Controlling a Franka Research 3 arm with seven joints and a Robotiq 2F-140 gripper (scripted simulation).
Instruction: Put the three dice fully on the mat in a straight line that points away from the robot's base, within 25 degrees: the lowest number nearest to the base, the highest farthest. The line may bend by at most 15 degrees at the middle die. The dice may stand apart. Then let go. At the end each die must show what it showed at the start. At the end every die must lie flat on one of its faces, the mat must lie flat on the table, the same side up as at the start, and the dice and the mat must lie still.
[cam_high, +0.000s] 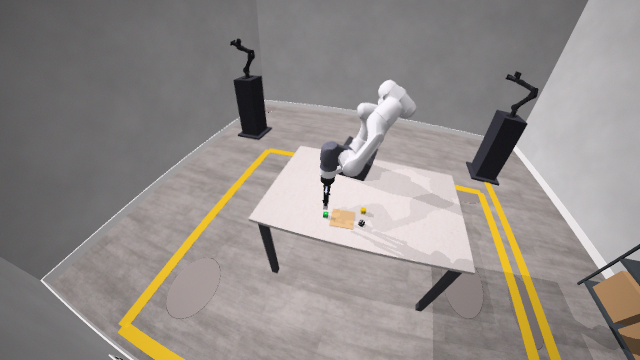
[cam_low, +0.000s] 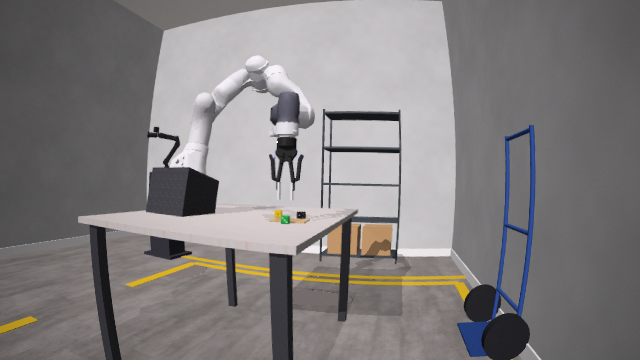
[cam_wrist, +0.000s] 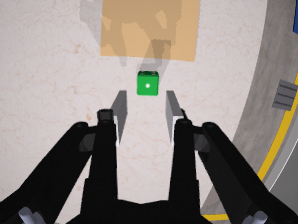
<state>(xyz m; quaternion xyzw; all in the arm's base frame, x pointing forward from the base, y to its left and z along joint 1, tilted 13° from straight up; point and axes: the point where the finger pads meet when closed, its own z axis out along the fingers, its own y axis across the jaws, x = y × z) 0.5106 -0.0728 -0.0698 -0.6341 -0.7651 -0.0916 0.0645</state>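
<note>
Right now my hand is 110 mm above the green die. Round my hand: yellow die (220 mm to the left, 110 mm below, 110 mm behind); black die (230 mm to the left, 110 mm below, 10 mm behind); tan mat (120 mm below, 110 mm to the left, 20 mm behind).
</note>
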